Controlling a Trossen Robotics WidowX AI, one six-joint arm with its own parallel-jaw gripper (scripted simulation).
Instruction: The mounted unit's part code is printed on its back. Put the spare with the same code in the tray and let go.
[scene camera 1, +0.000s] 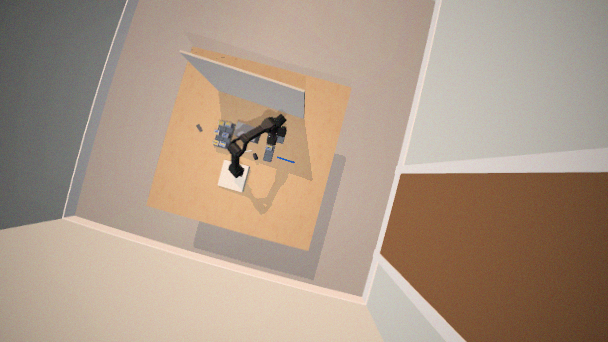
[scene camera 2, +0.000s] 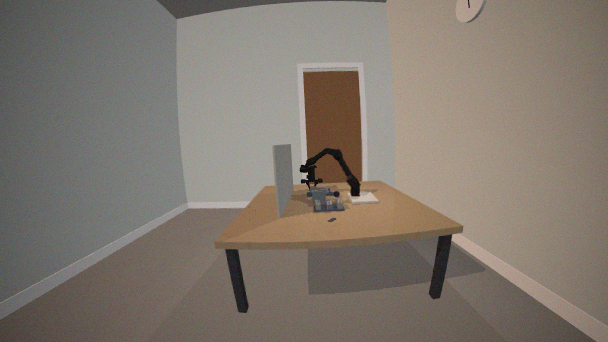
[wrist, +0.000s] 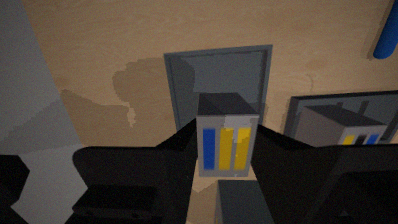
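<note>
Tall panel (wrist: 45, 139), in sight. Grey tray (wrist: 246, 69), likewise. My gripper (wrist: 218, 122), too.
</note>
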